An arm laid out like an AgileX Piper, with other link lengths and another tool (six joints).
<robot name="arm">
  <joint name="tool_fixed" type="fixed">
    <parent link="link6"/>
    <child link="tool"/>
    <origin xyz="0.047 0.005 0.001" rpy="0 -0.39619 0.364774"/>
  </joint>
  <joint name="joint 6" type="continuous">
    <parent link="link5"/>
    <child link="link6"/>
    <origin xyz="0.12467 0 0" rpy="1.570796 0 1.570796"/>
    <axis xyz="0 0 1"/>
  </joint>
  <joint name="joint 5" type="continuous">
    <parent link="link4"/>
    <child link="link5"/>
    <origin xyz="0 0 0" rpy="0 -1.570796 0"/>
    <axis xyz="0 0 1"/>
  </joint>
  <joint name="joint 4" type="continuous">
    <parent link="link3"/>
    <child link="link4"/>
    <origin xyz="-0.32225 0.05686 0" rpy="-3.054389 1.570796 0"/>
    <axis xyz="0 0 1"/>
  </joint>
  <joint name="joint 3" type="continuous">
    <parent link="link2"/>
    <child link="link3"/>
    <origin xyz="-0.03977 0.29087 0" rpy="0 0 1.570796"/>
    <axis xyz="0 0 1"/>
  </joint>
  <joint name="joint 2" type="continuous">
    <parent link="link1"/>
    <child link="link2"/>
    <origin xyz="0 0 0" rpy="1.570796 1.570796 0"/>
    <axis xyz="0 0 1"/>
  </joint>
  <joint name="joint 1" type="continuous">
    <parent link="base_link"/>
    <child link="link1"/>
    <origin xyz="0 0 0.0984" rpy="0 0 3.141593"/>
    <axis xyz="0 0 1"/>
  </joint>
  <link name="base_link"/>
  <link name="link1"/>
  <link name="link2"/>
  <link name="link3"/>
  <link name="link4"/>
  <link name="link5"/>
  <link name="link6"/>
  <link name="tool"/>
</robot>
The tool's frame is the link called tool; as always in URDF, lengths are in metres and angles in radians. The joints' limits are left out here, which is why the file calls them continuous.
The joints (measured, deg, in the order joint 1, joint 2, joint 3, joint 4, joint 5, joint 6), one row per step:
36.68, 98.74, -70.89, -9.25, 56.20, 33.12
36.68, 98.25, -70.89, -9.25, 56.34, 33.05
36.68, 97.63, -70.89, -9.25, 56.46, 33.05
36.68, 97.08, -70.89, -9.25, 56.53, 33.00
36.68, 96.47, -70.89, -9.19, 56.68, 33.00
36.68, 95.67, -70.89, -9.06, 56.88, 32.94
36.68, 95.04, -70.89, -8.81, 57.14, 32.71
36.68, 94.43, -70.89, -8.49, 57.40, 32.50
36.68, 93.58, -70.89, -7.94, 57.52, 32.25
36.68, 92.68, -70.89, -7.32, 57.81, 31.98
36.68, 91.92, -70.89, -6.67, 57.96, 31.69
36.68, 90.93, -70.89, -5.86, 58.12, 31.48
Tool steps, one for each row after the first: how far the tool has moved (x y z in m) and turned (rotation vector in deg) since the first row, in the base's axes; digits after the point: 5 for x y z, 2 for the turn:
-0.00058, -0.00051, 0.00329, 0.19, -0.29, 0.05
-0.00126, -0.00103, 0.00743, 0.48, -0.69, 0.03
-0.00182, -0.00150, 0.01109, 0.75, -1.08, 0.07
-0.00268, -0.00200, 0.01515, 1.07, -1.43, 0.02
-0.00394, -0.00265, 0.02047, 1.50, -1.85, 0.00
-0.00534, -0.00322, 0.02467, 1.84, -2.02, 0.10
-0.00684, -0.00365, 0.02874, 2.23, -2.14, 0.16
-0.00870, -0.00372, 0.03438, 3.01, -2.43, 0.20
-0.01109, -0.00402, 0.04034, 3.77, -2.59, 0.23
-0.01315, -0.00399, 0.04538, 4.55, -2.73, 0.29
-0.01581, -0.00389, 0.05192, 5.61, -2.96, 0.24

